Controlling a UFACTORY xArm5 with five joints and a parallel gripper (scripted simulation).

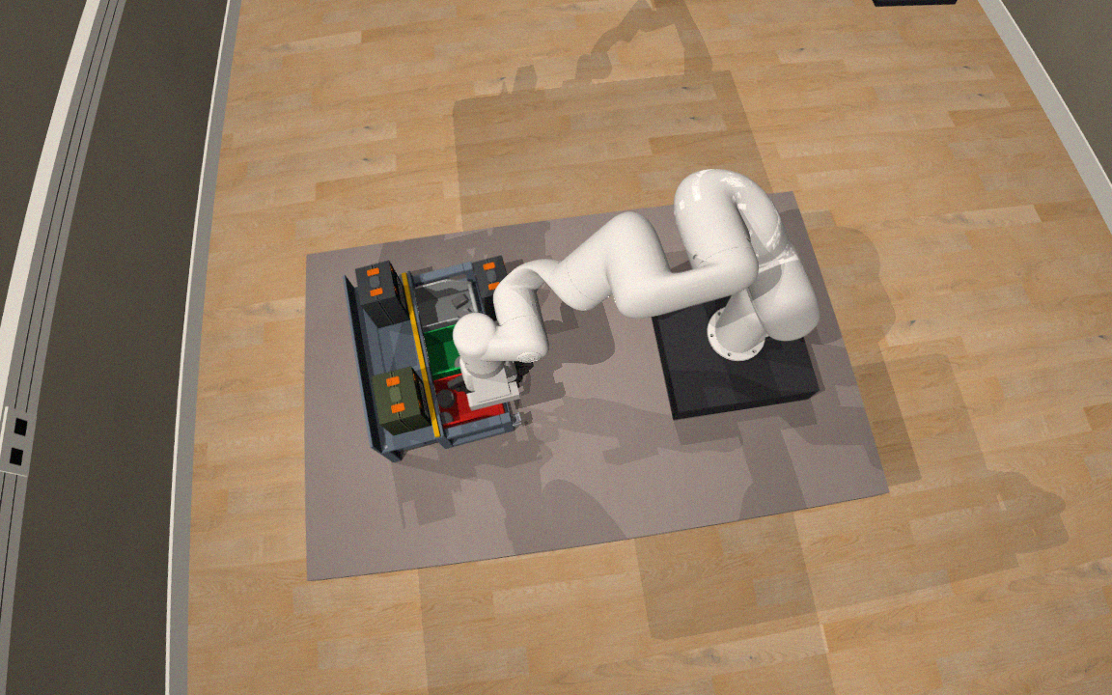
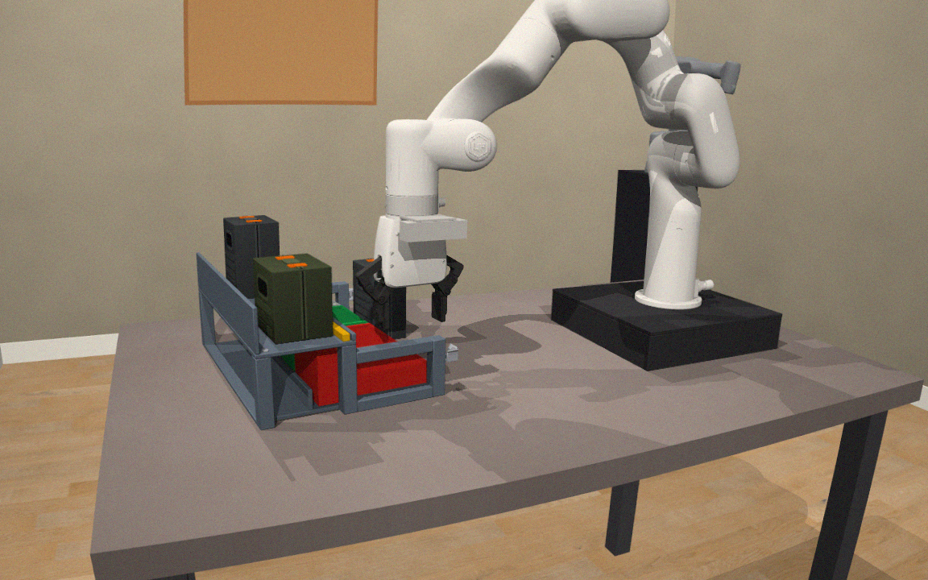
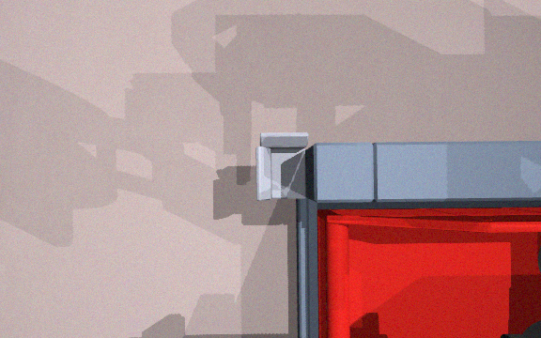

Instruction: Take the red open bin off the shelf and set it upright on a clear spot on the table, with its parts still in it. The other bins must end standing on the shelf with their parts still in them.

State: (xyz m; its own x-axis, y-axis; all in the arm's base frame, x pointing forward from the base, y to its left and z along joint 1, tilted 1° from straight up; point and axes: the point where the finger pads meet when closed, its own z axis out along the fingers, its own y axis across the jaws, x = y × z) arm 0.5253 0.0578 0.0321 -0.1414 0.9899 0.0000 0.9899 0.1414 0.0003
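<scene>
My hand is 8 cm short of the red open bin, 1 cm to the right of it and 5 cm above it. From my hand the other things lie so: green bin 10 cm ahead, 10 cm to the right, 5 cm below; then grey shelf 12 cm ahead, 10 cm to the right, 3 cm below; then grey disc 12 cm ahead, 4 cm to the left, 8 cm below.
</scene>
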